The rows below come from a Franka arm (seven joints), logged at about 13 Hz.
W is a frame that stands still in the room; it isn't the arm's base.
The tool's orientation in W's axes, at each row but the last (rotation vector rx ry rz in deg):
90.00 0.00 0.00
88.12 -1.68 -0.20
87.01 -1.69 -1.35
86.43 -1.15 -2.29
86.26 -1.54 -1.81
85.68 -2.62 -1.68
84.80 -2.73 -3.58
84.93 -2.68 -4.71
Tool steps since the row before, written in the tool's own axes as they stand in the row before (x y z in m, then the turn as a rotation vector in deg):
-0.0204 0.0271 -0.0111 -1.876 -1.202 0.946
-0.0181 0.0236 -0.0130 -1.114 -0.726 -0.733
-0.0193 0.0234 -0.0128 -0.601 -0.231 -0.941
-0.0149 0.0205 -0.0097 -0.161 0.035 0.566
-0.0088 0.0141 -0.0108 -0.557 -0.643 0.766
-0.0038 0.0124 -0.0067 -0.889 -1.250 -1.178
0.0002 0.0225 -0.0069 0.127 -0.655 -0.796
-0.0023 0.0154 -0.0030 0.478 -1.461 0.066
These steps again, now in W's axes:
-0.0204 0.0111 0.0271 -1.876 -0.946 -1.202
-0.0182 0.0141 0.0229 -1.086 0.732 -0.768
-0.0189 0.0146 0.0226 -0.568 0.948 -0.282
-0.0142 0.0115 0.0200 -0.182 -0.556 0.072
-0.0083 0.0120 0.0134 -0.588 -0.785 -0.591
-0.0036 0.0078 0.0118 -0.820 1.122 -1.345
0.0010 0.0089 0.0218 0.174 0.723 -0.725
-0.0016 0.0045 0.0151 0.432 -0.232 -1.458

